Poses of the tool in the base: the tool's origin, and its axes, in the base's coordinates. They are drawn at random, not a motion.
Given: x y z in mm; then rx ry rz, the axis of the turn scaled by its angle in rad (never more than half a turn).
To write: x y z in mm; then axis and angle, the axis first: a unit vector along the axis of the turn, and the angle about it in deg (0 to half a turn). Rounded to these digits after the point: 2 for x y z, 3 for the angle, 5 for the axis.
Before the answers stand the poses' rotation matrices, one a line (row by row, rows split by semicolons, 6 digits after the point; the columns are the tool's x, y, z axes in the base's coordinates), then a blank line. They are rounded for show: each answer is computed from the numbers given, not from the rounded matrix.
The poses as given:
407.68, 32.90, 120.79, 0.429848, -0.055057, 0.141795
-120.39, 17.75, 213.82, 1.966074, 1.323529, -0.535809
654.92, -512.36, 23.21, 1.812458, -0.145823, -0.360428
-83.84, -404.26, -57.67, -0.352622, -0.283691, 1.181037
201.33, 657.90, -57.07, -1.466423, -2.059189, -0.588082
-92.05, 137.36, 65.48, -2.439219, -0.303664, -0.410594
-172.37, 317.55, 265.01, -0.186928, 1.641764, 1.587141
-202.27, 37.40, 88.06, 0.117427, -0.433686, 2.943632
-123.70, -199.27, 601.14, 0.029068, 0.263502, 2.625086
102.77, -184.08, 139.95, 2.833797, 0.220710, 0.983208
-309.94, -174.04, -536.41, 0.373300, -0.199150, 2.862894
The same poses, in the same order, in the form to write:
0.988630 -0.148562 -0.023218; 0.125303 0.899325 -0.418944; 0.083120 0.411271 0.907715
0.393203 0.918481 0.042233; 0.630435 -0.235885 -0.739534; -0.669286 0.317412 -0.671793
0.943725 0.088323 -0.318720; -0.285096 -0.271222 -0.919325; -0.167641 0.958456 -0.230779
0.355574 -0.846710 -0.395790; 0.934101 0.336415 0.119498; 0.031970 -0.412198 0.910533
-0.262547 0.948982 -0.174647; 0.713624 0.312790 0.626820; 0.649469 0.039938 -0.759339
0.924565 0.313888 0.215997; 0.114604 -0.769722 0.628008; 0.363382 -0.555880 -0.747631
-0.648600 -0.617665 0.444756; 0.423610 0.192534 0.885147; -0.632355 0.762509 0.136772
-0.983514 -0.172678 0.053685; 0.149858 -0.944464 -0.292456; 0.101205 -0.279590 0.954771
-0.875838 -0.477687 0.068721; 0.481816 -0.857354 0.181103; -0.027592 0.191728 0.981060
0.776502 0.094001 0.623064; 0.181328 -0.980318 -0.078082; 0.603461 0.173610 -0.778264
-0.936732 -0.259930 0.234454; 0.224965 -0.960176 -0.165688; 0.268185 -0.102462 0.957903

407.68, 32.90, 120.79, 0.94272, -0.12075, 0.31098, 26.125
-120.39, 17.75, 213.82, 0.80913, 0.54469, -0.22051, 139.221
654.92, -512.36, 23.21, 0.97776, -0.07867, -0.19444, 106.209
-83.84, -404.26, -57.67, -0.27880, -0.22430, 0.93379, 72.467
201.33, 657.90, -57.07, -0.56499, -0.79338, -0.22658, 148.710
-92.05, 137.36, 65.48, -0.97878, -0.12185, -0.16476, 142.787
-172.37, 317.55, 265.01, -0.08159, 0.71657, 0.69273, 131.273
-202.27, 37.40, 88.06, 0.03944, -0.14564, 0.98855, 170.611
-123.70, -199.27, 601.14, 0.01102, 0.09987, 0.99494, 151.171
102.77, -184.08, 139.95, 0.94220, 0.07338, 0.32690, 172.324
-309.94, -174.04, -536.41, 0.12899, -0.06882, 0.98926, 165.813

